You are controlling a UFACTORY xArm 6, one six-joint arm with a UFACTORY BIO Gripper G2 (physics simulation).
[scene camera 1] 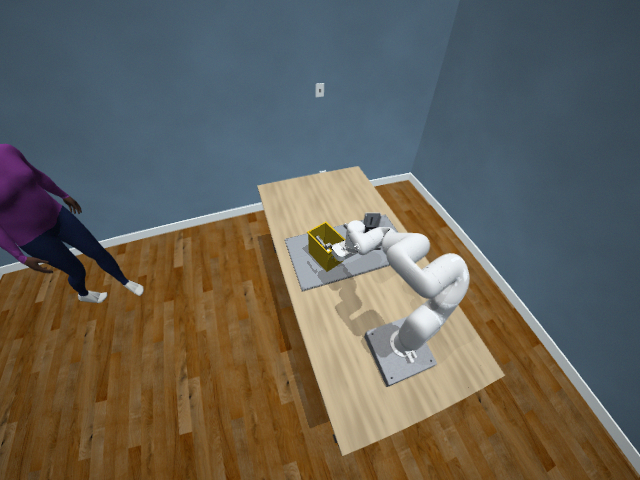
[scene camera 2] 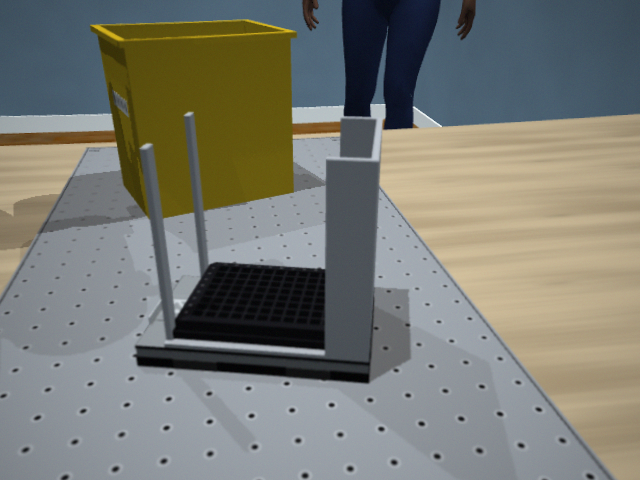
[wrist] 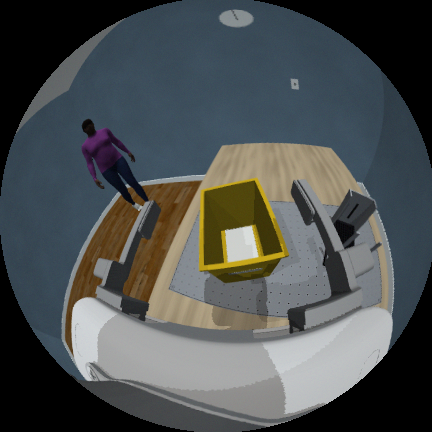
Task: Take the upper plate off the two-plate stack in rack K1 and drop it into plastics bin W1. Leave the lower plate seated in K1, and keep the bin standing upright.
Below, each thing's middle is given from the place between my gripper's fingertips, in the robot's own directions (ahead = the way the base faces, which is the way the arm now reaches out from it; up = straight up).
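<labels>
Plastics bin W1 (scene camera 2: 235, 75): 4 cm ahead of my hand, 18 cm below it. Black plate (scene camera 2: 280, 306): a bit ahead of my hand, well to the right of it, a good way below it. White plate (wrist: 240, 244): 5 cm ahead of my hand, 1 cm to the left of it, 26 cm below it.
</labels>
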